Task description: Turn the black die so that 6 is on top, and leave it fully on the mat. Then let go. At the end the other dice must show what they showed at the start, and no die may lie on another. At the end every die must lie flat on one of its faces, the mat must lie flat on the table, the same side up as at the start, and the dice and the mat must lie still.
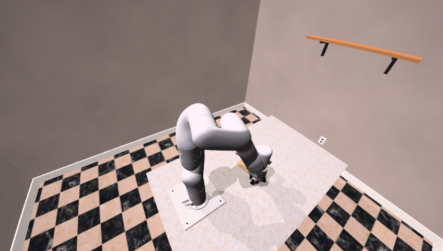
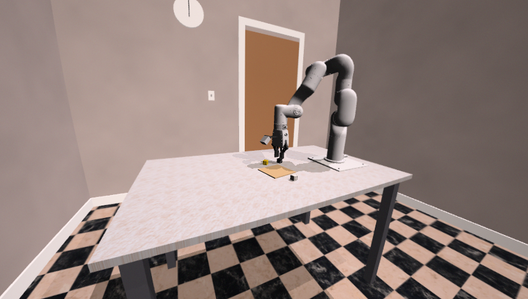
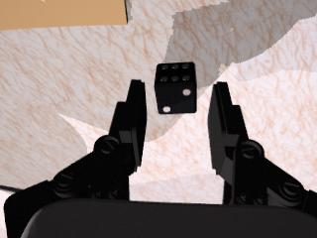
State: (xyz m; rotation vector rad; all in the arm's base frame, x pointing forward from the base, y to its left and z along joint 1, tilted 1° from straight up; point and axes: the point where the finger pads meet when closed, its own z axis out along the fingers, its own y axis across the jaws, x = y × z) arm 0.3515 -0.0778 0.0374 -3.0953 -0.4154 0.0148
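Now: hand 4 cm above the black die. The rest, counted from my hand: white die (25 cm to the left, 5 cm ahead, 4 cm below); tan mat (12 cm to the left, 7 cm ahead, 5 cm below); yellow die (9 cm ahead, 4 cm below, 1 cm to the left).
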